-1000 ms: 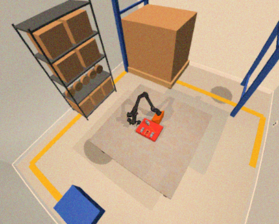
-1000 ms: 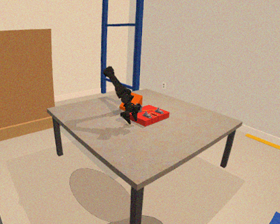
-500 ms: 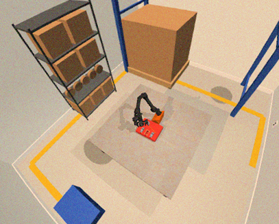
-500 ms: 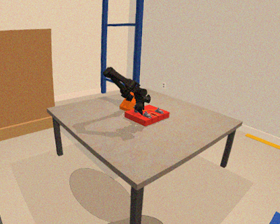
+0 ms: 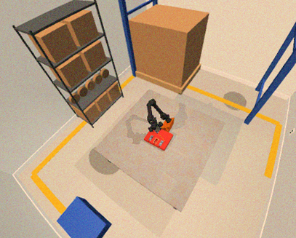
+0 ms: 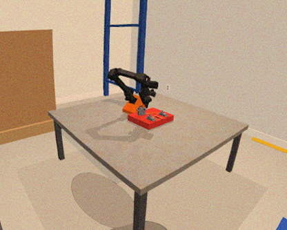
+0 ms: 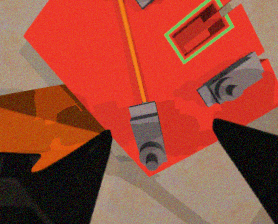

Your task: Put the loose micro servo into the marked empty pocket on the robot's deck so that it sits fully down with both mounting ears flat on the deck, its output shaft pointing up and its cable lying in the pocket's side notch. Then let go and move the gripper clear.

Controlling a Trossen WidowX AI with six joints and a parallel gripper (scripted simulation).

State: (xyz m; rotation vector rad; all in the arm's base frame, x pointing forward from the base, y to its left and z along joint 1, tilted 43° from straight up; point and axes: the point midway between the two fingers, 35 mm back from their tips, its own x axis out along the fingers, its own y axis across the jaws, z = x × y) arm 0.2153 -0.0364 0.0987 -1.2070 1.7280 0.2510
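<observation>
Now: gripper tip 1 cm past the red robot deck, 5 cm to the right of it and 10 cm above it.
</observation>
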